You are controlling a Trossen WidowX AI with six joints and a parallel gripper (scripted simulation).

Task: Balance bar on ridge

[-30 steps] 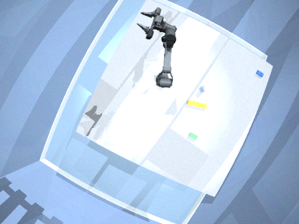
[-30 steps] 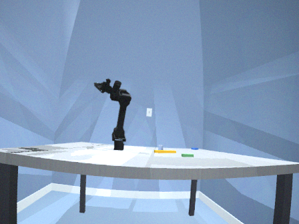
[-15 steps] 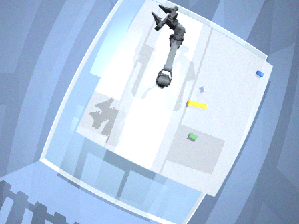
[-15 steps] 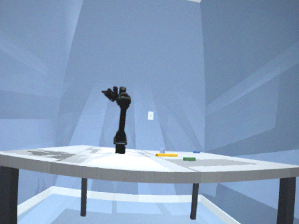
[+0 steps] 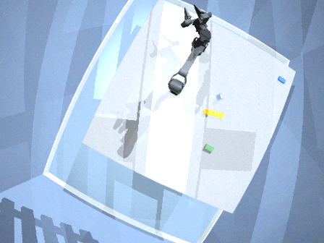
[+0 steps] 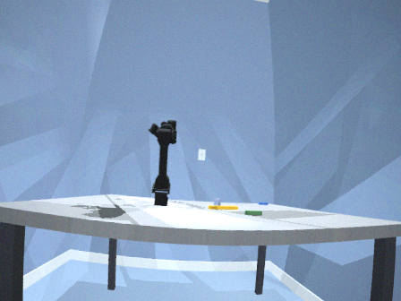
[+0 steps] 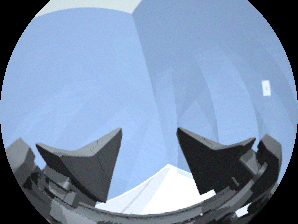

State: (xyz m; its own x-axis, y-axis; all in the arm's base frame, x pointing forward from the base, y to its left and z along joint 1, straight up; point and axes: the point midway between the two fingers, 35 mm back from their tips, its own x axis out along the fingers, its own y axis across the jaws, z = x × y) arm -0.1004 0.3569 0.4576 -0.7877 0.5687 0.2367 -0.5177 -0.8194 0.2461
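Now: gripper tip 45 cm short of the bar, 40 cm to the left of it and 46 cm above it. Round my gripper tip: blue block 87 cm ahead, 12 cm to the left, 46 cm below; green block 53 cm ahead, 63 cm to the right, 46 cm below.
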